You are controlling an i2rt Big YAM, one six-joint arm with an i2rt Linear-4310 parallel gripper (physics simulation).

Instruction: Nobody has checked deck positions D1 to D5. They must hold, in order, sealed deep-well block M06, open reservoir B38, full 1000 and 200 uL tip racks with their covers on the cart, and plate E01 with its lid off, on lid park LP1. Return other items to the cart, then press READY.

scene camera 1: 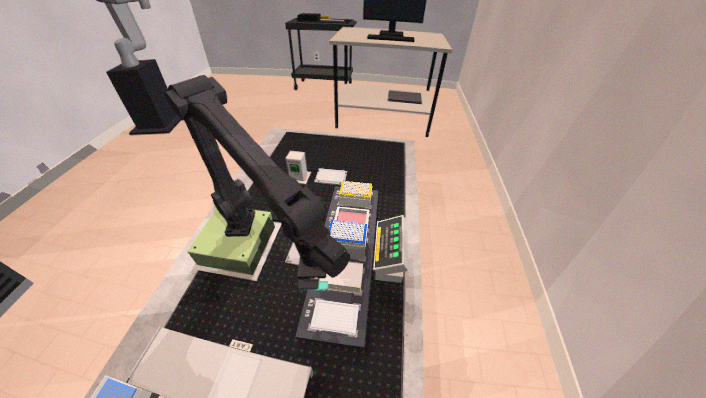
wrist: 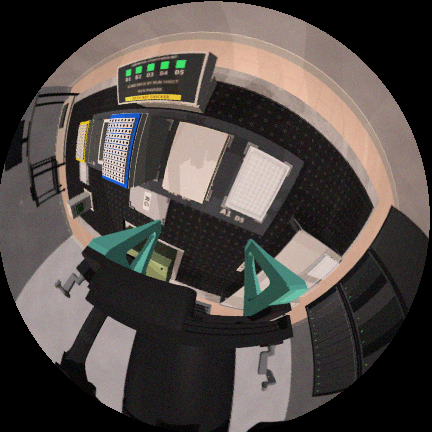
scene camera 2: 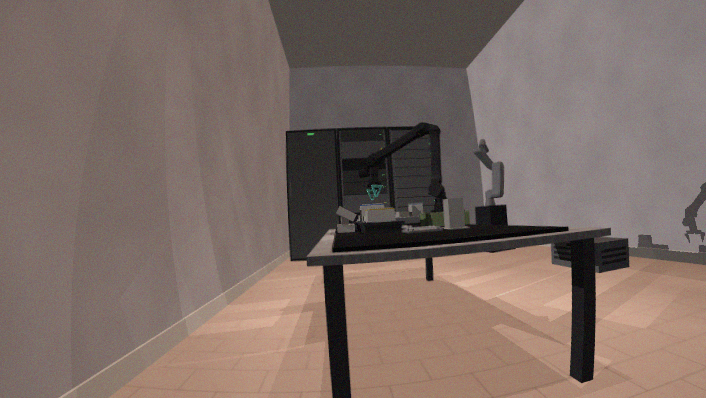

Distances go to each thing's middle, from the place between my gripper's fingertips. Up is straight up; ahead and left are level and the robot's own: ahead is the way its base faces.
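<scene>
Counting from my hand, I find the cart tray (scene camera 1: 173, 357) 27 cm behind, 29 cm to the right and 13 cm below. The yellow-topped tip box (scene camera 1: 355, 194) is 12 cm ahead of my hand and 42 cm to the left of it, and 11 cm below.
</scene>
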